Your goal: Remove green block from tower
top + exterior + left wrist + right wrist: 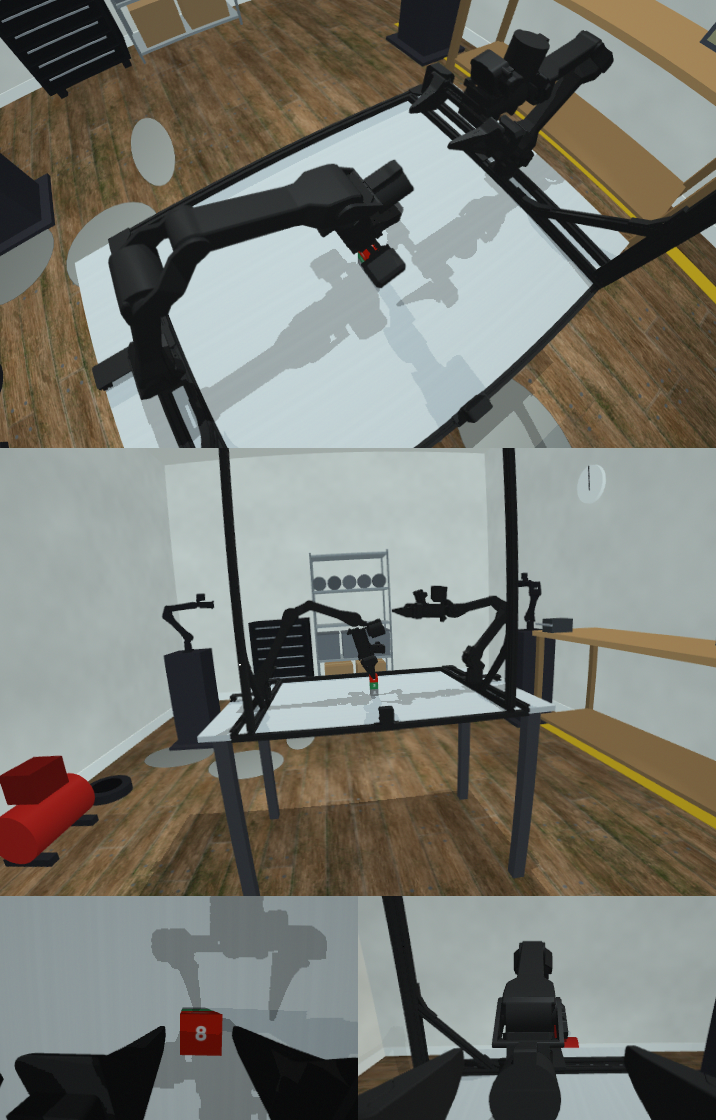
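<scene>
My left gripper is now 40 mm above the red block showing 8 and 10 mm to the left of it. Round my left hand: green block showing 3: 60 mm below, 10 mm to the right.
My right hand is 1 cm past the green block showing 3, 13 cm to the right of it and 30 cm above it. The rest, counted from my right hand: red block showing 8 (1 cm behind, 13 cm to the left, 27 cm below).
</scene>
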